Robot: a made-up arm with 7 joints.
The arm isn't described. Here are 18 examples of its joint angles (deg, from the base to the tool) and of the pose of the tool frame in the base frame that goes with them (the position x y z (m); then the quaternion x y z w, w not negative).
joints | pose
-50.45 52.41 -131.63 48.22 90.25 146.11 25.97 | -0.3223 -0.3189 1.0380 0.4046 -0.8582 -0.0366 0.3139
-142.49 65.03 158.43 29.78 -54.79 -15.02 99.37 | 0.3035 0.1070 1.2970 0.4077 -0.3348 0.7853 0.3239
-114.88 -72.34 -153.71 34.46 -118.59 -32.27 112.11 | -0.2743 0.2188 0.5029 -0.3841 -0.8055 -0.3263 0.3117
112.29 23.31 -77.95 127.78 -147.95 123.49 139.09 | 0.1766 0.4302 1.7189 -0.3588 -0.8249 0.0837 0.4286
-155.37 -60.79 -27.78 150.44 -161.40 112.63 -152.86 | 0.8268 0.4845 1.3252 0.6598 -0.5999 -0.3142 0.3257
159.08 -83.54 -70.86 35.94 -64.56 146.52 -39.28 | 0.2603 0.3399 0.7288 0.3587 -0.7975 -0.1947 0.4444
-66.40 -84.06 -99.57 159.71 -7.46 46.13 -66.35 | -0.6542 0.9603 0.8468 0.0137 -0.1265 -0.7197 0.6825
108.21 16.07 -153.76 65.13 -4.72 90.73 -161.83 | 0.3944 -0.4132 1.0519 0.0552 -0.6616 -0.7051 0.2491
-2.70 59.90 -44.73 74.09 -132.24 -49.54 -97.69 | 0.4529 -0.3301 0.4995 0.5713 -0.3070 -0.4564 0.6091
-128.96 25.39 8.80 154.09 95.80 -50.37 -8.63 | -0.5198 -0.3114 1.5416 -0.6355 -0.5682 -0.2553 0.4561
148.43 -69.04 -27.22 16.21 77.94 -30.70 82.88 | 0.0748 0.4056 0.9330 0.9785 0.1758 0.0091 0.1075
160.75 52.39 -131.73 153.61 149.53 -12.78 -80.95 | -0.4646 0.4176 1.6493 0.1007 0.5157 -0.8495 0.0483
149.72 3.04 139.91 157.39 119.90 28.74 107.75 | 0.0554 -0.2060 1.9275 -0.5320 0.6273 -0.4945 0.2808
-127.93 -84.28 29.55 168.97 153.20 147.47 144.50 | 0.5919 0.7491 0.7252 0.4744 0.1439 -0.2088 0.8430
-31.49 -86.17 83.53 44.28 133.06 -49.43 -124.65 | 0.2009 0.3179 0.9961 -0.4409 0.3166 0.2975 0.7854
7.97 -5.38 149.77 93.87 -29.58 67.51 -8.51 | -0.6946 0.3368 1.2295 0.5474 -0.2936 -0.7064 0.3393
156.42 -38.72 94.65 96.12 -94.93 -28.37 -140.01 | 0.2876 -0.7709 1.1400 0.1376 -0.6899 -0.0752 0.7067
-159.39 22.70 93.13 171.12 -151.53 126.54 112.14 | -0.4749 0.0400 1.6662 -0.5189 -0.4206 -0.7440 0.0189
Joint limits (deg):
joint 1: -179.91..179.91
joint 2: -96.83..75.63
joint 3: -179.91..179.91
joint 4: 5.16..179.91
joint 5: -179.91..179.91
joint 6: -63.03..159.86
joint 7: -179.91..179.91
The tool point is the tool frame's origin. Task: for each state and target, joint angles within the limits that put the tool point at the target. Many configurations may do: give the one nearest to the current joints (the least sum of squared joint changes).
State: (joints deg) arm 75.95 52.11 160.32 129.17 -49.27 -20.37 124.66
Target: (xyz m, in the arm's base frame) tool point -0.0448 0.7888 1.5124
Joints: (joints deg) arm 89.04 68.96 151.74 127.00 -47.70 -25.55 124.84
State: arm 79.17 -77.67 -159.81 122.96 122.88 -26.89 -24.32
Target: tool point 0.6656 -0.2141 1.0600
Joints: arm 117.85 -23.35 -113.84 99.02 147.11 -59.12 -22.31
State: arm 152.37 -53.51 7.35 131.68 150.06 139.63 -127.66
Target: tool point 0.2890 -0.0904 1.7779
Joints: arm 163.00 -32.41 -5.54 126.31 159.78 119.24 -126.81
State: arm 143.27 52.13 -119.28 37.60 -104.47 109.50 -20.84
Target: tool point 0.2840 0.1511 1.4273
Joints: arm 142.49 59.37 -137.54 54.20 -107.48 112.48 -20.59
